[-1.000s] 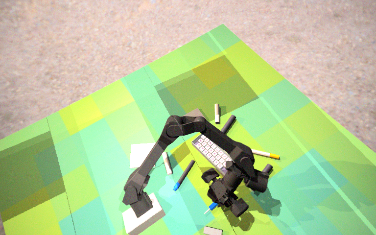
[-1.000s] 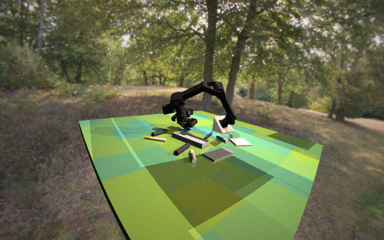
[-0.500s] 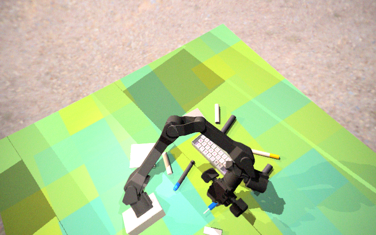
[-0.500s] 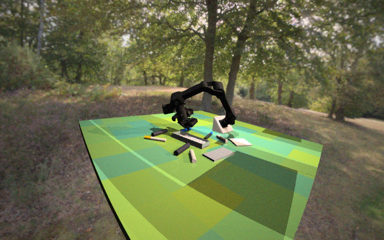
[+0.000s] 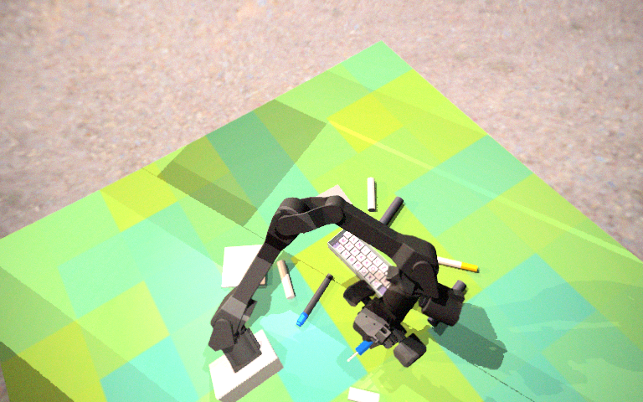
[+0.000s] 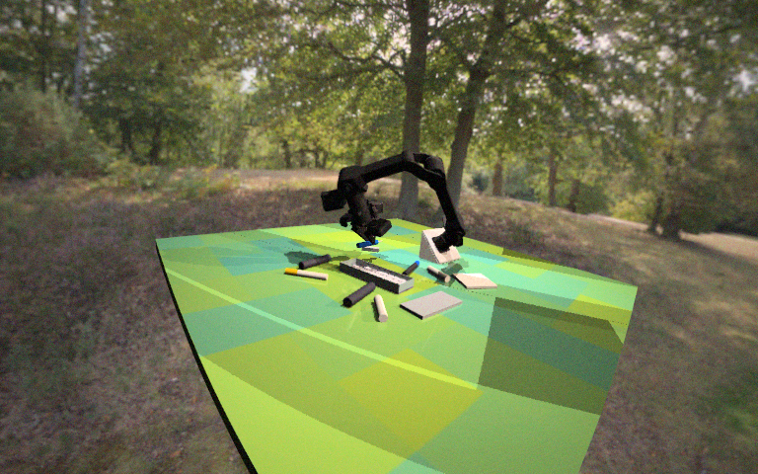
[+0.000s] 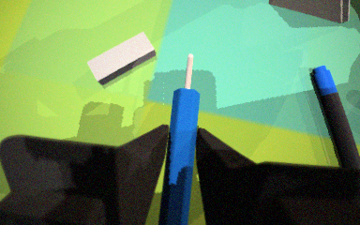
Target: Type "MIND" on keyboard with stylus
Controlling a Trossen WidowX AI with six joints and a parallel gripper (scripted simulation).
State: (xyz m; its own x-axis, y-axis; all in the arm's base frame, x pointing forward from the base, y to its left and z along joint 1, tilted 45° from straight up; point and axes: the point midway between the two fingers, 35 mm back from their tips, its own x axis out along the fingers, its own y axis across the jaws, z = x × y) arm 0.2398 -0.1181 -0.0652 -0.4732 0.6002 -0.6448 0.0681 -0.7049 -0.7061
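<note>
My gripper tip is now 1 cm past the blue stylus. From my gripper tip the other things lie so: M key (24 cm to the left, 11 cm ahead, 4 cm below); N key (20 cm to the left, 14 cm ahead, 4 cm below); white pad (34 cm to the left, 12 cm behind, 5 cm below).
</note>
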